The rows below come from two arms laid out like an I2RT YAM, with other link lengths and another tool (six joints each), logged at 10 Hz.
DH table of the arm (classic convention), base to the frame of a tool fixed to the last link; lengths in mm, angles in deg. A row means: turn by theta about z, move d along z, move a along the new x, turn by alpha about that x. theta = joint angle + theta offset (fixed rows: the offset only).
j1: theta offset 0  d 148  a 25.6  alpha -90
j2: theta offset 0  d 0  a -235  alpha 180
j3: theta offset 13.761  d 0  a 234.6  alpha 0
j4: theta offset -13.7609  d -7.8  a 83.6  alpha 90
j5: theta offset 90  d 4.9  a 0  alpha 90
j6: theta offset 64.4  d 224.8  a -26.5  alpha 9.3
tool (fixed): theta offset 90  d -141.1  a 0  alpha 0
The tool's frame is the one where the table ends.
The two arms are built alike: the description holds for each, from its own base.
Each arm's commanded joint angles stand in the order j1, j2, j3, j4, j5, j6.
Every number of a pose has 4 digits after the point. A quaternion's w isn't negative.
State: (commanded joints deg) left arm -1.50 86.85 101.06 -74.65 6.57 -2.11; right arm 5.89 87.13 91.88 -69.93 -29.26 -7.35
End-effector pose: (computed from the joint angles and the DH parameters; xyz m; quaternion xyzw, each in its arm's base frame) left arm 0.3125 0.0221 0.3467 0.5273 0.7891 0.0384 0.3127; right arm 0.2906 0.1093 0.3305 0.3837 0.8690 0.2888 0.1194
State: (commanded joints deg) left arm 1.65 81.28 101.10 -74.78 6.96 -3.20; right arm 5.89 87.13 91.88 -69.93 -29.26 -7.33
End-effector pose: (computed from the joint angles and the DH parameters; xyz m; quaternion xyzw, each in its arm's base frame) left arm 0.2895 0.0383 0.3730 0.4956 0.7912 0.0673 0.3519; right arm 0.2906 0.1093 0.3305 0.3839 0.8689 0.2888 0.1194
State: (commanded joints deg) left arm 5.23 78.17 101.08 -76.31 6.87 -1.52; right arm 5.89 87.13 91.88 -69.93 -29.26 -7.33
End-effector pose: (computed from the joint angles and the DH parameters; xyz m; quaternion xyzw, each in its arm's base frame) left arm 0.2712 0.0547 0.3846 0.4823 0.7949 0.0896 0.3571; right arm 0.2906 0.1093 0.3305 0.3839 0.8689 0.2888 0.1194
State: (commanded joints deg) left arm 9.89 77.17 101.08 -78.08 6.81 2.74; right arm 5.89 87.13 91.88 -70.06 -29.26 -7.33
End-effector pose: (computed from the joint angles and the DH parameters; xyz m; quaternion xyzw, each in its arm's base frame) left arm 0.2597 0.0744 0.3871 0.4814 0.7999 0.1083 0.3414; right arm 0.2904 0.1093 0.3304 0.3842 0.8691 0.2883 0.1184
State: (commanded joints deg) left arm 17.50 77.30 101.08 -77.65 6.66 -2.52; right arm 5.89 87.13 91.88 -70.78 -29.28 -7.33
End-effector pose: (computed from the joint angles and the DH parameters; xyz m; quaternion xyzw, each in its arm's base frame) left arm 0.2463 0.1094 0.3855 0.3865 0.8470 0.1243 0.3433; right arm 0.2888 0.1091 0.3296 0.3859 0.8700 0.2854 0.1131
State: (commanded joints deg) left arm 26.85 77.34 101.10 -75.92 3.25 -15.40; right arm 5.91 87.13 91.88 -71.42 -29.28 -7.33
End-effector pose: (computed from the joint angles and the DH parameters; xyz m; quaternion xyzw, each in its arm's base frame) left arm 0.2196 0.1532 0.3852 0.2045 0.9011 0.1620 0.3463; right arm 0.2873 0.1091 0.3289 0.3872 0.8708 0.2828 0.1085
